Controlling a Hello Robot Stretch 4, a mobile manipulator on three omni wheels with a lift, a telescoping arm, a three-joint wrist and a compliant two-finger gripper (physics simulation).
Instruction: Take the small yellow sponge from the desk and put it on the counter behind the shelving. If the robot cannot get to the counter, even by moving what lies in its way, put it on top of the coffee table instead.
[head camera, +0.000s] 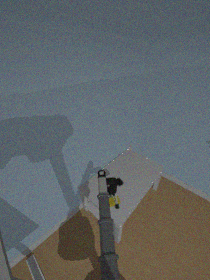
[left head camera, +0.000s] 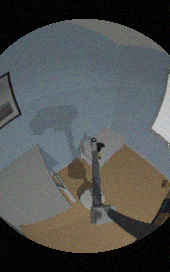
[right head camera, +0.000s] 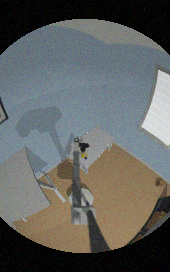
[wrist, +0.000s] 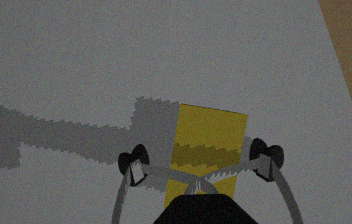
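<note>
The small yellow sponge lies flat on a low white table in the room corner, which looks like the coffee table. My gripper is open. Its two black fingertips stand on either side of the sponge, with a gap at each side in the wrist view. The gripper's shadow crosses the sponge and the table top. The near end of the sponge is hidden behind the gripper body. The counter and the shelving cannot be made out.
A large grey table top stands at the left, with a pale leg frame beside it. Blue walls meet behind the white table. A small brown object lies at the right, near dark furniture. My extended arm reaches over the table.
</note>
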